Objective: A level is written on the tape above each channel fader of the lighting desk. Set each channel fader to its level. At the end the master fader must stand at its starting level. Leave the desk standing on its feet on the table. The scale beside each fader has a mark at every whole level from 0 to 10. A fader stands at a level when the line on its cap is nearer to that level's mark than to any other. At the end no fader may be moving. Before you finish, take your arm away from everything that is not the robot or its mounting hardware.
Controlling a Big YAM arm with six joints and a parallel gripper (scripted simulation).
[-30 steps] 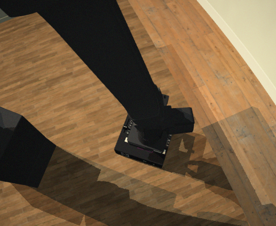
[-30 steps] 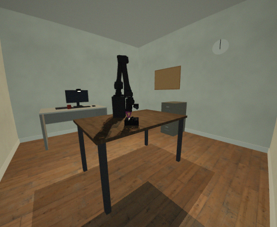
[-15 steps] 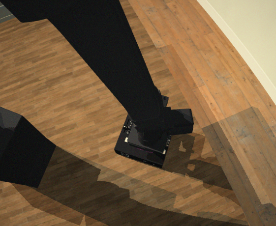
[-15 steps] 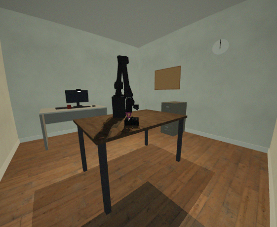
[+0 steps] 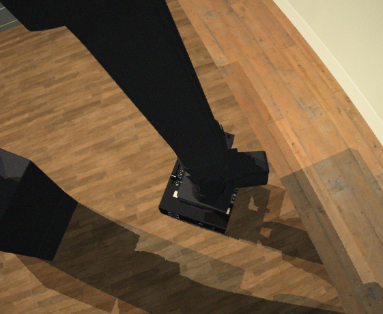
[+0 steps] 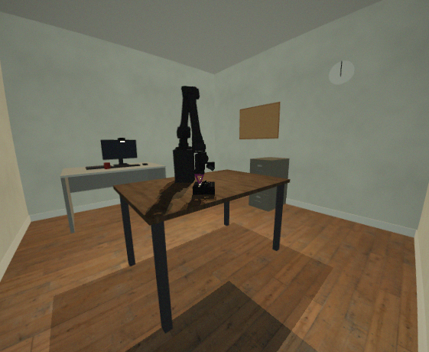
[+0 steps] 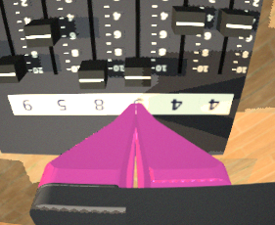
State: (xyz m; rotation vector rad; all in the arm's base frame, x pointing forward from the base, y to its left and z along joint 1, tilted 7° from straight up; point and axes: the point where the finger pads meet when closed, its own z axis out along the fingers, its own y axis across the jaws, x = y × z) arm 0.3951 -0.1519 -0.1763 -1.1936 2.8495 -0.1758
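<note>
My hand is 2 cm short of the channel 3 fader cap, 2 cm to the right of it and 1 cm above it. Round my hand: channel 2 fader cap: 5 cm ahead, 2 cm to the left, 1 cm below; channel 5 fader cap: 6 cm to the left, 1 cm below; channel 4 fader: 3 cm to the left, 1 cm below.
</note>
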